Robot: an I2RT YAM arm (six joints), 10 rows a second.
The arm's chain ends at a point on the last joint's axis. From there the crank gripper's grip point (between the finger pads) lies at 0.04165 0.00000 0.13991 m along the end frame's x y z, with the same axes.
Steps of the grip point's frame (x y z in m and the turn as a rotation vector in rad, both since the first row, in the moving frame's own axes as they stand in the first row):
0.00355, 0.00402, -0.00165, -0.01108, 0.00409, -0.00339
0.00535, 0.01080, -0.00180, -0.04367, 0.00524, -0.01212
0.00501, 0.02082, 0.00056, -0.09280, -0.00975, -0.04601
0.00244, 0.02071, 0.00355, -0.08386, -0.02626, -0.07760
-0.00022, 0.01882, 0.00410, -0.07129, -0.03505, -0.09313
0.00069, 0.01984, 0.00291, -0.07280, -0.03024, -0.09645
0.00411, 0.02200, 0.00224, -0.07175, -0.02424, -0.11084
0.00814, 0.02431, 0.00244, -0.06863, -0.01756, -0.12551
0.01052, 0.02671, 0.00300, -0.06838, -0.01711, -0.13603
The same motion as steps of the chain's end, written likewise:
0.00298, 0.00261, -0.00147, -0.01108, 0.00409, -0.00339
0.00458, 0.00521, -0.00146, -0.04367, 0.00524, -0.01212
0.00612, 0.00972, 0.00067, -0.09280, -0.00975, -0.04601
0.00579, 0.01204, 0.00286, -0.08386, -0.02626, -0.07760
0.00441, 0.01246, 0.00295, -0.07129, -0.03505, -0.09313
0.00463, 0.01344, 0.00194, -0.07280, -0.03024, -0.09645
0.00720, 0.01637, 0.00147, -0.07175, -0.02424, -0.11084
0.01032, 0.01977, 0.00188, -0.06863, -0.01756, -0.12551
0.01265, 0.02264, 0.00244, -0.06838, -0.01711, -0.13603

